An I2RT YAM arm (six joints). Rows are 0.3 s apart.
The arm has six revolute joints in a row. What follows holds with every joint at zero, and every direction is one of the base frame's. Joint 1 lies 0.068 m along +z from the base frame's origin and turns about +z. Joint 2 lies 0.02 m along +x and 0.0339 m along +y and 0.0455 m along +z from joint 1 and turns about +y. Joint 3 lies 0.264 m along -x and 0.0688 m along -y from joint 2 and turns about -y. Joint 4 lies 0.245 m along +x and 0.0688 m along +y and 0.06 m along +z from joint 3 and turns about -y. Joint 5 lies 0.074 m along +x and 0.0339 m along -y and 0.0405 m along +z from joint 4 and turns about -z. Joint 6 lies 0.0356 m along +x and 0.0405 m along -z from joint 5 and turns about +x. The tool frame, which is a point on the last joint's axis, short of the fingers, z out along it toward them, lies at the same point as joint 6; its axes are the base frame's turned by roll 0, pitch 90 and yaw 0 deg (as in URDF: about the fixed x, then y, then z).
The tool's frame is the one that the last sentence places.
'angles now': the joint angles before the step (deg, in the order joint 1, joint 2, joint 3, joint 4, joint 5, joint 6). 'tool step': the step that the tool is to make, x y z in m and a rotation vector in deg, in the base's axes. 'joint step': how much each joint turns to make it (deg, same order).
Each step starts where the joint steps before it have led.
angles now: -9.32, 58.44, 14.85, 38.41, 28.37, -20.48
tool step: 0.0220, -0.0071, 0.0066, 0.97, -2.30, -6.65
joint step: 0.00, 7.92, 4.67, 4.21, 6.52, 2.20
